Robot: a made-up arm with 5 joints. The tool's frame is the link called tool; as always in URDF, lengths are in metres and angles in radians. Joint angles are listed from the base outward.
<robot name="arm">
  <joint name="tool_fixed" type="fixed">
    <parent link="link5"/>
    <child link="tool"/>
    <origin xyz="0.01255 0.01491 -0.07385" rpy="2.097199 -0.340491 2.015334"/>
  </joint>
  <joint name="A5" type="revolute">
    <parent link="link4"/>
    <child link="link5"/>
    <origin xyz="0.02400 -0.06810 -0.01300" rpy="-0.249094 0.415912 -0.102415"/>
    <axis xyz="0 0 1"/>
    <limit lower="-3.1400" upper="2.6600"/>
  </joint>
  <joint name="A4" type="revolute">
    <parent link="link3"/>
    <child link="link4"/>
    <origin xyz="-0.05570 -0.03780 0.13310" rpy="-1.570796 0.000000 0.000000"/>
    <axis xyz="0 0 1"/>
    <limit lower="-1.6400" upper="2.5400"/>
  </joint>
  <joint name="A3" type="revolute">
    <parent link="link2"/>
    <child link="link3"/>
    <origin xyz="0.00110 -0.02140 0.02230" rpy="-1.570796 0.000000 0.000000"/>
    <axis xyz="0 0 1"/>
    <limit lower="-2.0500" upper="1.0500"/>
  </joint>
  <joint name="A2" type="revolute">
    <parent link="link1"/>
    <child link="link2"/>
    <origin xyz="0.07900 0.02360 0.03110" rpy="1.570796 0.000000 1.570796"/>
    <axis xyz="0 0 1"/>
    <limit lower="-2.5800" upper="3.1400"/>
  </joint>
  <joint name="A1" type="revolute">
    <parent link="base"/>
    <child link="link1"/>
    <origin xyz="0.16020 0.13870 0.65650"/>
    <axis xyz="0 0 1"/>
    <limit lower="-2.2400" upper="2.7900"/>
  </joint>
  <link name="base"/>
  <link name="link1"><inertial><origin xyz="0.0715 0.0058 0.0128"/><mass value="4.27"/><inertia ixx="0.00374" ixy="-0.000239" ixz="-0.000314" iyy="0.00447" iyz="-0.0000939" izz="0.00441"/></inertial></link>
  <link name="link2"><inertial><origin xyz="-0.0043 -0.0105 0.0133"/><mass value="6.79"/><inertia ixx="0.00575" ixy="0" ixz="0" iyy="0.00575" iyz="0" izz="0.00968"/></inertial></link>
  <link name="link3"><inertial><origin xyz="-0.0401 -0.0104 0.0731"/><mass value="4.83"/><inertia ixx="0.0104" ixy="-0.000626" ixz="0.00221" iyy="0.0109" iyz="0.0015" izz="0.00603"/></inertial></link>
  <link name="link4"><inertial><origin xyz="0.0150 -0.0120 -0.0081"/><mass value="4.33"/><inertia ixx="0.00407" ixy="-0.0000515" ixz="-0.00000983" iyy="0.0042" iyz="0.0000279" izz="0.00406"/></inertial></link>
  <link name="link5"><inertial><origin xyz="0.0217 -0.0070 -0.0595"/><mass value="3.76"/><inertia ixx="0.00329" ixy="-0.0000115" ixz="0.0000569" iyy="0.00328" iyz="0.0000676" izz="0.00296"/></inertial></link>
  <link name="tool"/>
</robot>
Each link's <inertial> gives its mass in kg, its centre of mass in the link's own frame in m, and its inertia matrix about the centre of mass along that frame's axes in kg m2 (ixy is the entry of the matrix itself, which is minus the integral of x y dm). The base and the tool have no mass. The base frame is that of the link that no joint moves.
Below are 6 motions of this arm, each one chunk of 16 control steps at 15 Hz.
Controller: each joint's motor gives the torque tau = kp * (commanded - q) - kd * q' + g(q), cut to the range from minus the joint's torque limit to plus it. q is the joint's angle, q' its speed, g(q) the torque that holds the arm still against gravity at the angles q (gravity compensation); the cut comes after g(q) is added. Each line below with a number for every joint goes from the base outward.
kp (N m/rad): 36 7.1 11 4.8 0.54
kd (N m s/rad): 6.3 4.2 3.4 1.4 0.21
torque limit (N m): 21 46 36 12 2.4
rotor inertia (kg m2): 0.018 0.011 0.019 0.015 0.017
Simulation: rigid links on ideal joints. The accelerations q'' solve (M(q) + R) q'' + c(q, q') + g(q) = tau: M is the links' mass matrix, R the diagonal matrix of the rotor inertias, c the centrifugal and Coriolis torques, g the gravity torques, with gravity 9.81 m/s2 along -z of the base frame. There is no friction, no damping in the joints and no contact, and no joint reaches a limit. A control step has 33 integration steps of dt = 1/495 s. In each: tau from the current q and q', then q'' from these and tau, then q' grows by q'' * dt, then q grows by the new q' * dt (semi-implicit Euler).
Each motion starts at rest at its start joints. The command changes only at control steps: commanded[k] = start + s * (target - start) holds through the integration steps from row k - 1 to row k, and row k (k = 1, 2, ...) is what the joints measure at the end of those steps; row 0 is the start. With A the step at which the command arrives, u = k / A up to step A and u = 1 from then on. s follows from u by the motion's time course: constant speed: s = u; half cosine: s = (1 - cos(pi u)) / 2; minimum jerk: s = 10 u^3 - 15 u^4 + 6 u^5; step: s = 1 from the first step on.
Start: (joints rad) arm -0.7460 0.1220 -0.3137 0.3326 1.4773
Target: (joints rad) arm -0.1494 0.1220 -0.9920 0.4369 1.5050
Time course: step
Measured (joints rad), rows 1 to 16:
1: -0.6230 0.1563 -0.4545 0.3254 1.4861
2: -0.4771 0.1758 -0.5734 0.3323 1.5148
3: -0.3600 0.1734 -0.6526 0.3568 1.5310
4: -0.2751 0.1599 -0.7102 0.3843 1.5283
5: -0.2183 0.1436 -0.7563 0.4069 1.5135
6: -0.1831 0.1293 -0.7955 0.4225 1.4955
7: -0.1633 0.1187 -0.8295 0.4318 1.4801
8: -0.1532 0.1123 -0.8590 0.4366 1.4702
9: -0.1489 0.1091 -0.8843 0.4384 1.4661
10: -0.1478 0.1082 -0.9056 0.4386 1.4667
11: -0.1480 0.1087 -0.9232 0.4381 1.4706
12: -0.1487 0.1099 -0.9376 0.4373 1.4762
13: -0.1494 0.1114 -0.9493 0.4365 1.4825
14: -0.1500 0.1129 -0.9585 0.4360 1.4886
15: -0.1503 0.1142 -0.9658 0.4356 1.4939
16: -0.1504 0.1154 -0.9716 0.4354 1.4982

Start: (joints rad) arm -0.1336 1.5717 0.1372 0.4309 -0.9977
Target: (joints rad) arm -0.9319 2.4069 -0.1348 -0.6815 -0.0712
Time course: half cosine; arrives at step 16
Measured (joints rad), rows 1 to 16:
1: -0.1344 1.5720 0.1372 0.4301 -0.9964
2: -0.1385 1.5736 0.1368 0.4264 -0.9903
3: -0.1492 1.5775 0.1355 0.4166 -0.9758
4: -0.1693 1.5850 0.1324 0.3978 -0.9506
5: -0.2009 1.5970 0.1270 0.3675 -0.9143
6: -0.2446 1.6143 0.1189 0.3244 -0.8675
7: -0.3000 1.6373 0.1080 0.2680 -0.8124
8: -0.3656 1.6661 0.0942 0.1991 -0.7515
9: -0.4393 1.7004 0.0777 0.1196 -0.6877
10: -0.5183 1.7394 0.0585 0.0323 -0.6240
11: -0.5993 1.7823 0.0371 -0.0593 -0.5632
12: -0.6786 1.8277 0.0136 -0.1515 -0.5071
13: -0.7522 1.8743 -0.0110 -0.2407 -0.4572
14: -0.8164 1.9207 -0.0359 -0.3235 -0.4138
15: -0.8680 1.9656 -0.0597 -0.3971 -0.3768
16: -0.9047 2.0079 -0.0809 -0.4591 -0.3461

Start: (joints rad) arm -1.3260 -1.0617 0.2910 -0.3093 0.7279
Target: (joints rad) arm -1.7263 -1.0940 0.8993 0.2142 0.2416
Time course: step
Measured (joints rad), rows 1 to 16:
1: -1.3721 -1.0502 0.3664 -0.2354 0.6704
2: -1.4641 -1.0602 0.4723 -0.1403 0.5743
3: -1.5567 -1.0756 0.5660 -0.0603 0.4947
4: -1.6325 -1.0880 0.6384 0.0015 0.4435
5: -1.6872 -1.0955 0.6923 0.0480 0.4153
6: -1.7223 -1.0991 0.7326 0.0831 0.4007
7: -1.7415 -1.1003 0.7638 0.1101 0.3915
8: -1.7491 -1.1004 0.7887 0.1315 0.3826
9: -1.7492 -1.1003 0.8095 0.1488 0.3715
10: -1.7452 -1.1004 0.8271 0.1631 0.3579
11: -1.7395 -1.1008 0.8420 0.1750 0.3423
12: -1.7338 -1.1014 0.8545 0.1848 0.3260
13: -1.7290 -1.1020 0.8649 0.1927 0.3100
14: -1.7255 -1.1025 0.8733 0.1990 0.2954
15: -1.7233 -1.1029 0.8799 0.2038 0.2828
16: -1.7222 -1.1030 0.8850 0.2074 0.2722

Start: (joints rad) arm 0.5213 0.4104 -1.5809 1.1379 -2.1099
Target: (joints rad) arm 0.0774 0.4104 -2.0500 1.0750 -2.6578
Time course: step
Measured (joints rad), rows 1 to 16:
1: 0.4424 0.3940 -1.6242 1.1732 -2.1042
2: 0.3282 0.3952 -1.7009 1.1692 -2.1161
3: 0.2325 0.4082 -1.7740 1.1436 -2.1627
4: 0.1657 0.4205 -1.8350 1.1176 -2.2336
5: 0.1240 0.4280 -1.8833 1.0976 -2.3135
6: 0.1002 0.4308 -1.9208 1.0841 -2.3904
7: 0.0874 0.4305 -1.9498 1.0758 -2.4577
8: 0.0811 0.4286 -1.9722 1.0711 -2.5128
9: 0.0781 0.4261 -1.9895 1.0688 -2.5558
10: 0.0769 0.4237 -2.0029 1.0679 -2.5881
11: 0.0766 0.4214 -2.0133 1.0678 -2.6117
12: 0.0765 0.4195 -2.0214 1.0682 -2.6285
13: 0.0766 0.4180 -2.0277 1.0689 -2.6401
14: 0.0768 0.4167 -2.0326 1.0696 -2.6480
15: 0.0769 0.4156 -2.0364 1.0703 -2.6532
16: 0.0770 0.4148 -2.0393 1.0710 -2.6565

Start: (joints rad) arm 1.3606 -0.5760 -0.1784 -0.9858 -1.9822
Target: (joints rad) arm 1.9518 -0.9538 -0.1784 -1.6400 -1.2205
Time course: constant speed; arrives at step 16
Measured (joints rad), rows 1 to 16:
1: 1.3676 -0.5747 -0.1792 -0.9938 -1.9780
2: 1.3836 -0.5738 -0.1807 -1.0112 -1.9689
3: 1.4068 -0.5750 -0.1822 -1.0348 -1.9552
4: 1.4351 -0.5791 -0.1833 -1.0623 -1.9372
5: 1.4671 -0.5861 -0.1836 -1.0923 -1.9147
6: 1.5015 -0.5959 -0.1832 -1.1239 -1.8878
7: 1.5374 -0.6082 -0.1824 -1.1568 -1.8568
8: 1.5741 -0.6225 -0.1813 -1.1907 -1.8220
9: 1.6114 -0.6386 -0.1800 -1.2255 -1.7840
10: 1.6488 -0.6559 -0.1786 -1.2611 -1.7434
11: 1.6863 -0.6744 -0.1774 -1.2975 -1.7006
12: 1.7237 -0.6936 -0.1763 -1.3345 -1.6563
13: 1.7611 -0.7135 -0.1753 -1.3722 -1.6107
14: 1.7984 -0.7340 -0.1745 -1.4105 -1.5643
15: 1.8356 -0.7548 -0.1738 -1.4492 -1.5173
16: 1.8727 -0.7761 -0.1732 -1.4884 -1.4700

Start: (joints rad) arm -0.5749 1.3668 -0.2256 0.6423 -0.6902
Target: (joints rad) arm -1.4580 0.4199 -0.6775 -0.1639 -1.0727
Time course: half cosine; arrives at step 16
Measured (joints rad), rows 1 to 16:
1: -0.5758 1.3663 -0.2261 0.6420 -0.6896
2: -0.5803 1.3638 -0.2282 0.6402 -0.6869
3: -0.5920 1.3576 -0.2330 0.6349 -0.6814
4: -0.6141 1.3463 -0.2415 0.6234 -0.6735
5: -0.6485 1.3288 -0.2543 0.6037 -0.6649
6: -0.6958 1.3044 -0.2716 0.5740 -0.6583
7: -0.7555 1.2733 -0.2934 0.5337 -0.6560
8: -0.8258 1.2357 -0.3195 0.4830 -0.6604
9: -0.9045 1.1923 -0.3493 0.4230 -0.6729
10: -0.9884 1.1445 -0.3822 0.3557 -0.6944
11: -1.0745 1.0933 -0.4176 0.2835 -0.7248
12: -1.1591 1.0403 -0.4545 0.2092 -0.7634
13: -1.2389 0.9871 -0.4920 0.1359 -0.8090
14: -1.3106 0.9349 -0.5291 0.0662 -0.8597
15: -1.3711 0.8853 -0.5645 0.0031 -0.9134
16: -1.4178 0.8393 -0.5967 -0.0512 -0.9679

